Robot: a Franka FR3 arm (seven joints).
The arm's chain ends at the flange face. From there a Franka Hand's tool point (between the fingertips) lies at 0.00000 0.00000 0.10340 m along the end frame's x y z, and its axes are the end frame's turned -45 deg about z.
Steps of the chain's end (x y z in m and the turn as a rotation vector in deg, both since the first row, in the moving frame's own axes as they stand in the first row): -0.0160 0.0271 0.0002 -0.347 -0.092 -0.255; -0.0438 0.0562 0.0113 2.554 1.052 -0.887; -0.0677 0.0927 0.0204 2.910 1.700 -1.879; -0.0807 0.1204 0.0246 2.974 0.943 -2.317; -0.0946 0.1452 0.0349 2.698 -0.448 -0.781
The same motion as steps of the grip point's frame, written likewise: -0.0310 0.0082 0.0002 -0.180 -0.310 -0.255; -0.0661 0.0068 0.0112 1.062 2.550 -0.887; -0.1076 0.0160 0.0202 0.856 3.260 -1.879; -0.1373 0.0254 0.0244 1.436 2.770 -2.317; -0.1667 0.0317 0.0348 2.225 1.591 -0.781
